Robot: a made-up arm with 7 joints.
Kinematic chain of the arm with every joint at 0, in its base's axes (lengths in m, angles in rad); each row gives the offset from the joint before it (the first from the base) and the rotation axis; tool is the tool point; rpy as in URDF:
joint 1: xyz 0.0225 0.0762 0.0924 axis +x
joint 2: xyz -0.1 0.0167 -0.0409 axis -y
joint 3: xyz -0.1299 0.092 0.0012 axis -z
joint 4: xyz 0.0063 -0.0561 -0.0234 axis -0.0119 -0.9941 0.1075
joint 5: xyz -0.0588 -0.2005 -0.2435 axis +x
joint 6: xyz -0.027 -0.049 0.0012 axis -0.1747 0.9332 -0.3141
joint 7: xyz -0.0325 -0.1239 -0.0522 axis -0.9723 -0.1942 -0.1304
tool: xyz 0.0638 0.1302 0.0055 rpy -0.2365 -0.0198 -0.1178
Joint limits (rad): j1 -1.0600..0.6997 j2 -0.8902..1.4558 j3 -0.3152..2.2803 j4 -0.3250..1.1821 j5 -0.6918..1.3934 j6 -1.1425..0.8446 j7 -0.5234..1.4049
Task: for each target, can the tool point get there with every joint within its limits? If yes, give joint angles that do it. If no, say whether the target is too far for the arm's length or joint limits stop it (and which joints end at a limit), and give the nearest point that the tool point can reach.
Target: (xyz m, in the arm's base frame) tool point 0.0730 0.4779 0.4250
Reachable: no: joint limits stop it (at a limit: joint 1, joint 2, joint 3, joint 4, joint 7) | nearest point 0.1024 0.3027 0.3116 | short by 0.211 m
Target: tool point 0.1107 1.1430 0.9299
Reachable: no: too far | nearest point 0.1745 0.7596 0.2085 | short by 0.819 m
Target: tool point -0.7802 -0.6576 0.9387
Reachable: no: too far | nearest point -0.5771 -0.1436 0.4373 | short by 0.746 m
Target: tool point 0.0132 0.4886 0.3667
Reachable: no: joint limits stop it (at a limit: joint 1, joint 2, joint 3, joint 4, joint 7) | nearest point 0.0724 0.3108 0.2833 | short by 0.205 m
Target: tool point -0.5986 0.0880 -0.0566
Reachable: yes | joints 0.5231 -0.4670 1.2681 0.4104 -0.3372 0.1971 0.2322
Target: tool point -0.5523 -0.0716 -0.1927
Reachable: yes | joints -0.1636 -0.0327 1.5635 0.6237 -0.2966 -0.3075 0.6950
